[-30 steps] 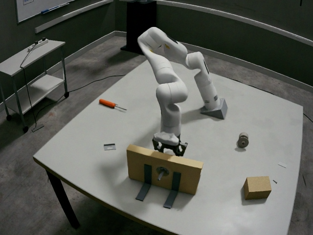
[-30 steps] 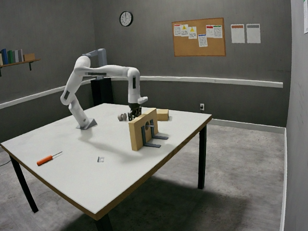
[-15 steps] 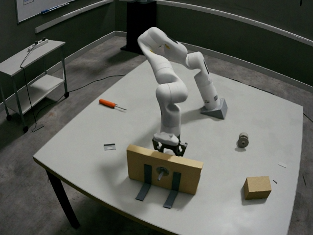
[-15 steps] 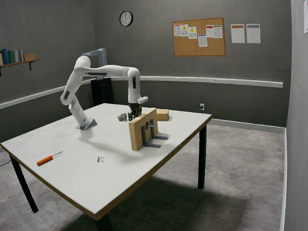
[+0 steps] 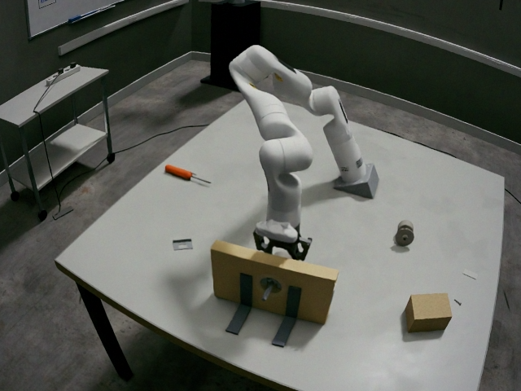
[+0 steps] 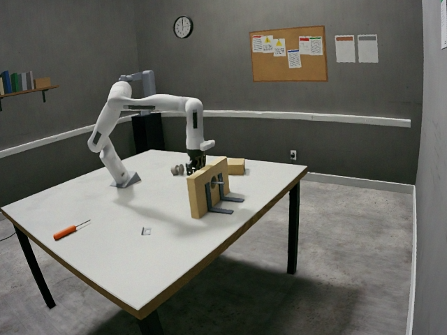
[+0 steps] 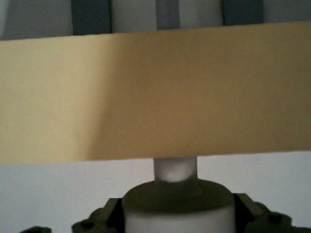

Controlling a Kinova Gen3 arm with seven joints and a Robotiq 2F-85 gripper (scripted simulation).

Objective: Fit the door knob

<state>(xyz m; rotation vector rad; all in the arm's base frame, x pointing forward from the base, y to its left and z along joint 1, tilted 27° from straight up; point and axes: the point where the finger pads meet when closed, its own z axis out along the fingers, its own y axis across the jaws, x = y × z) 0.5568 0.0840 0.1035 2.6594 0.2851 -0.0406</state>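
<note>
Right now my hand is 60 mm short of the board, 20 mm above it and 10 mm to the right of it. From my hand the other things lie so: wooden block: 420 mm to the left, 90 mm behind, 80 mm below.
</note>
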